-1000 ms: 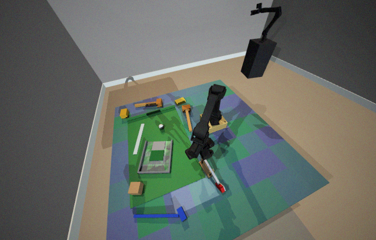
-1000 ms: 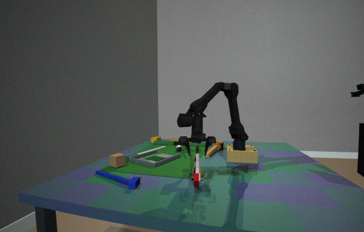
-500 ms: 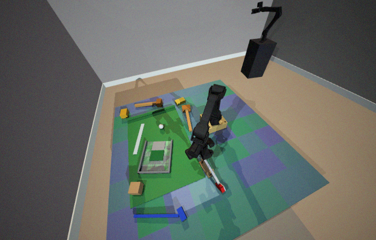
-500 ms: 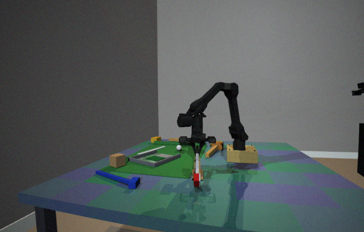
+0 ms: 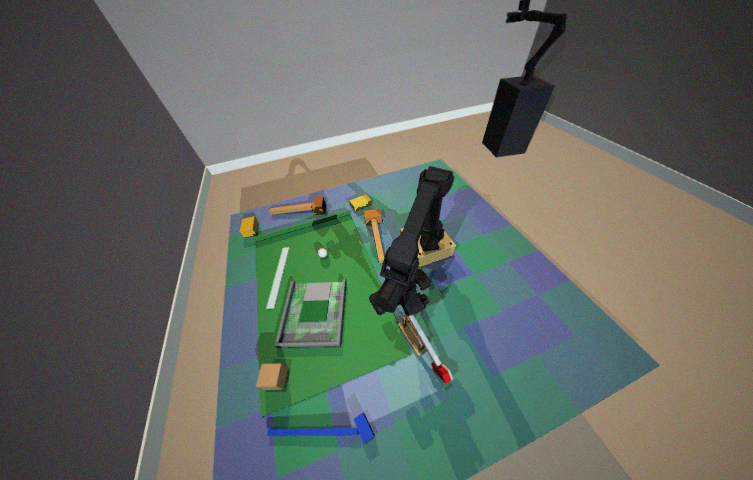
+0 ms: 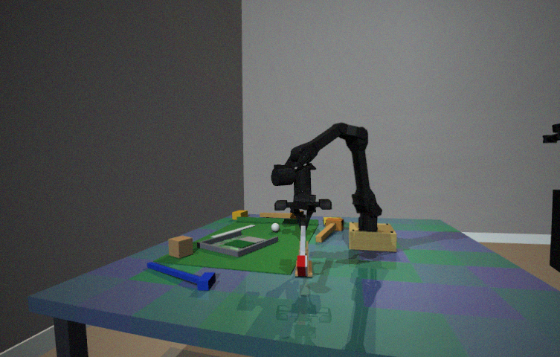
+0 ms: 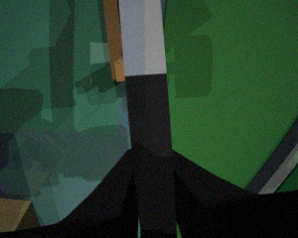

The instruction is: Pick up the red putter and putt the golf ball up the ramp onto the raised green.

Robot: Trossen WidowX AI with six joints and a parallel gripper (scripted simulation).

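Right now my gripper tip is 8 cm to the right of the wooden figure, 7 cm above it and 3 cm past it. Also, from my gripper tip: red putter 11 cm to the left, 4 cm behind, 1 cm below; white golf ball 33 cm to the right, 27 cm ahead, 8 cm below; blue hammer 28 cm to the left, 28 cm ahead, 9 cm below.
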